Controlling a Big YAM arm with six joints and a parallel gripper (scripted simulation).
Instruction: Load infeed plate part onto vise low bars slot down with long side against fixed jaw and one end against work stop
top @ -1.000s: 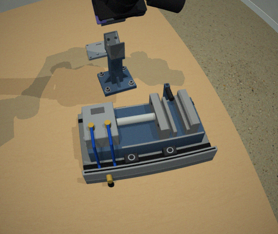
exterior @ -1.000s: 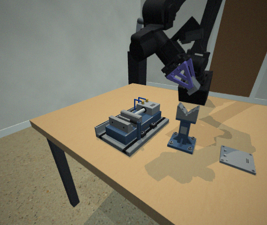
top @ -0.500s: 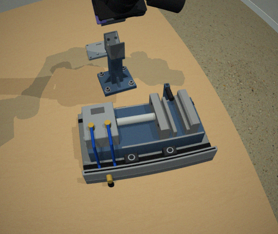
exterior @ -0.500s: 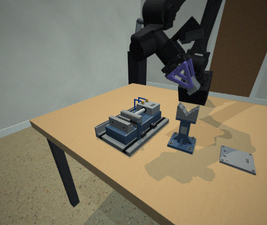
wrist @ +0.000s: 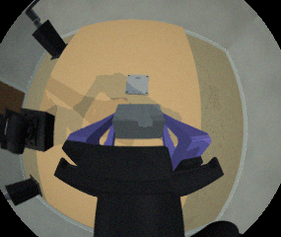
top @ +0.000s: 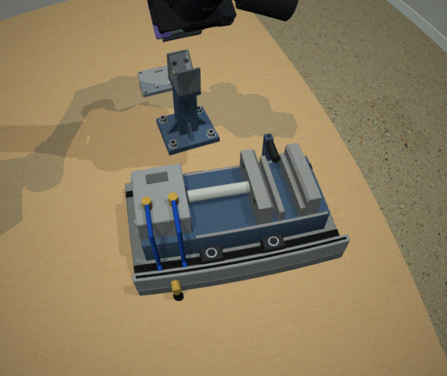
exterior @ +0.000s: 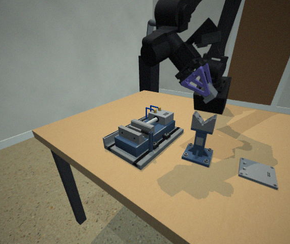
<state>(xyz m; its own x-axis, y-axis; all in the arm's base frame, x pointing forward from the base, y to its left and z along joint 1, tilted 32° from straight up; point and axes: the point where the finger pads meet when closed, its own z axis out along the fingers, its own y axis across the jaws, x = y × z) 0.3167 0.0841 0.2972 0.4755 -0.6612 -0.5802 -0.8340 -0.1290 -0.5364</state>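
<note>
My gripper is now 18 cm above the v-block stand. Also, from my hand: cylinder rod: 1 cm ahead, 20 cm to the right, 16 cm below; then grey part: 1 cm below; then black work stop: 10 cm ahead, 15 cm to the right, 15 cm below.
</note>
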